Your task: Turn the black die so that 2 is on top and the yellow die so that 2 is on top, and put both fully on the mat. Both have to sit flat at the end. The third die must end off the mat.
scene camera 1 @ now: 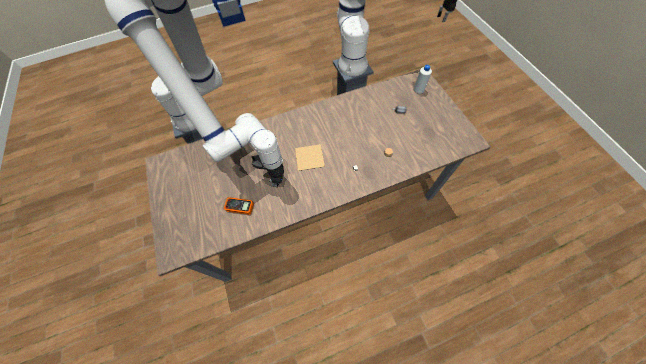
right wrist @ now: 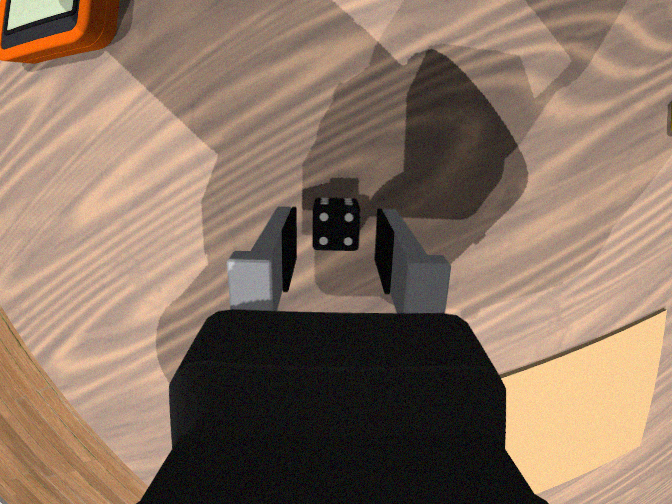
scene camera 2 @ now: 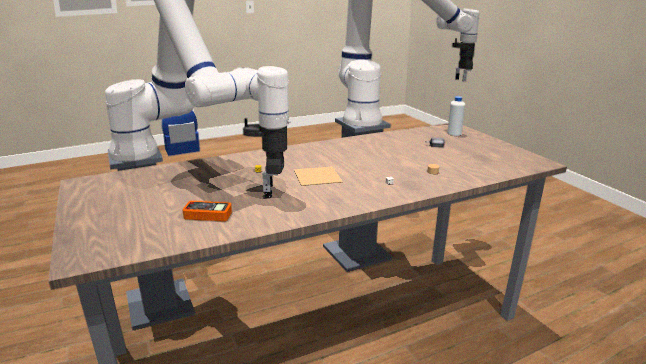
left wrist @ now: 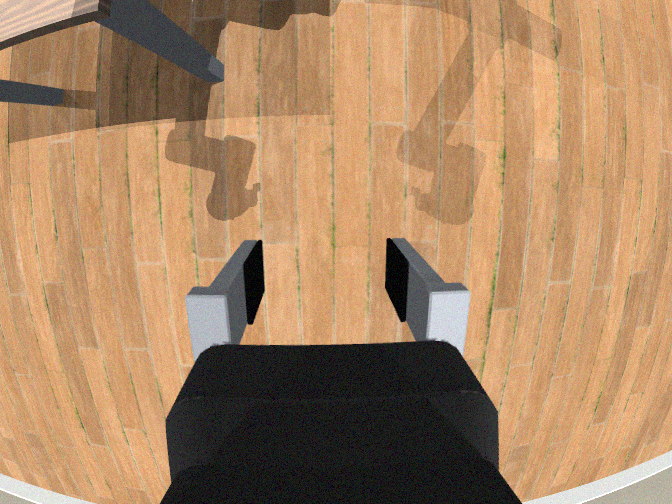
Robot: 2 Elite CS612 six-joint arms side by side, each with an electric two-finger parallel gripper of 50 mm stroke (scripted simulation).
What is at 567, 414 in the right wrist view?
A tan mat.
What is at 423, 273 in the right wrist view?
The right gripper.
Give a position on a black die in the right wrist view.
336, 221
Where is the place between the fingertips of the left gripper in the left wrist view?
324, 264
